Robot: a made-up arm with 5 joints.
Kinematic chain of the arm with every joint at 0, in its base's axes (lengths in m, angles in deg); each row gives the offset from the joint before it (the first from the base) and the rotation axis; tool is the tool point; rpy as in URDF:
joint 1: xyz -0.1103 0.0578 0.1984 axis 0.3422 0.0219 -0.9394
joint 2: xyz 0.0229 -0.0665 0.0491 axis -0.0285 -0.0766 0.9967
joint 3: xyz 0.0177 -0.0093 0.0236 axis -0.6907 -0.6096 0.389
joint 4: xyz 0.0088 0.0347 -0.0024 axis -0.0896 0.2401 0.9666
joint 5: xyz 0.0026 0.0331 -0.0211 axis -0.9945 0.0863 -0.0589
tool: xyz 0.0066 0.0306 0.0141 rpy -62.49 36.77 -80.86
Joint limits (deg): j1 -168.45..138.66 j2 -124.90..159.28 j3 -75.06..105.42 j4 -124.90..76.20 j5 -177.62..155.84
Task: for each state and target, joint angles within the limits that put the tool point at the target. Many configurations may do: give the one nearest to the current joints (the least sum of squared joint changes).
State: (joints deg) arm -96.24 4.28 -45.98 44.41 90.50
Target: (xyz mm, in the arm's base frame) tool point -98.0 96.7 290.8
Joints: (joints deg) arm -43.13 -5.68 -64.54 71.07 91.03
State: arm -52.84 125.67 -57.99 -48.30 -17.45
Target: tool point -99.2 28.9 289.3
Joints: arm -108.87 155.48 -65.87 -67.70 -30.83
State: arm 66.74 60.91 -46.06 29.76 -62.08
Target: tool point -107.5 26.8 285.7
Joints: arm 49.49 35.85 -13.77 11.03 -55.03
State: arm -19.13 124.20 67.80 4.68 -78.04
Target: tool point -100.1 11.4 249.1
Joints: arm -29.51 97.65 61.11 -3.51 -95.44
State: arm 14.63 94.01 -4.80 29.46 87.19
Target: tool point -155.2 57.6 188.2
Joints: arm 51.47 87.19 22.91 14.65 82.93
